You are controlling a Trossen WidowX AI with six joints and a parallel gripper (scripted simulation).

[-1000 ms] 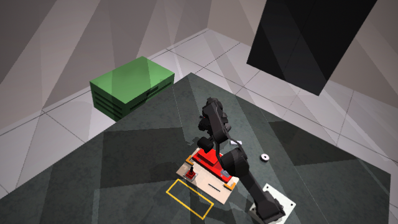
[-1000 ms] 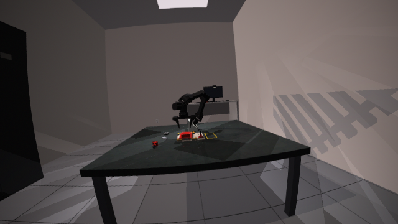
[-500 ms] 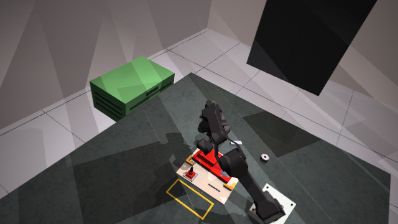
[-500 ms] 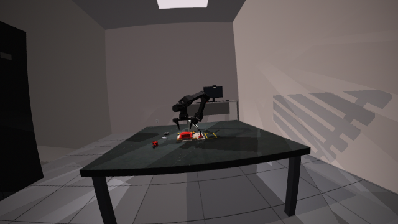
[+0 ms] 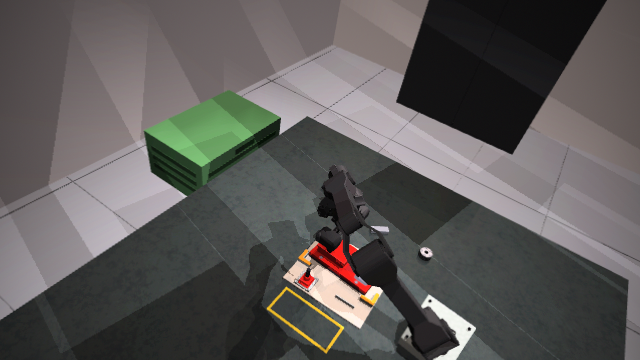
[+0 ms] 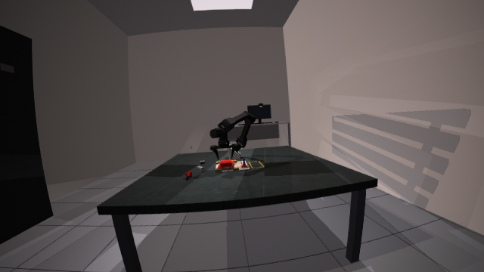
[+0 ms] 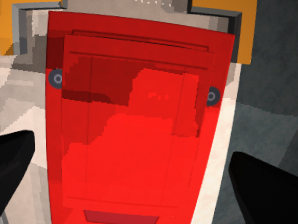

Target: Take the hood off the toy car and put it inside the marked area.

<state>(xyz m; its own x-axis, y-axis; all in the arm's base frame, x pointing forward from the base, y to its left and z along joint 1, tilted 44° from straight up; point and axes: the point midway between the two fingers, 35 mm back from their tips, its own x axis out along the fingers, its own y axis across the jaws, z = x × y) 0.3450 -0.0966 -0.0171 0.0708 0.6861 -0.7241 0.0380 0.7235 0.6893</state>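
My gripper tip is now 3 cm above the hood. Also, from my gripper tip: grey ring: 22 cm behind, 20 cm to the right, 6 cm below.
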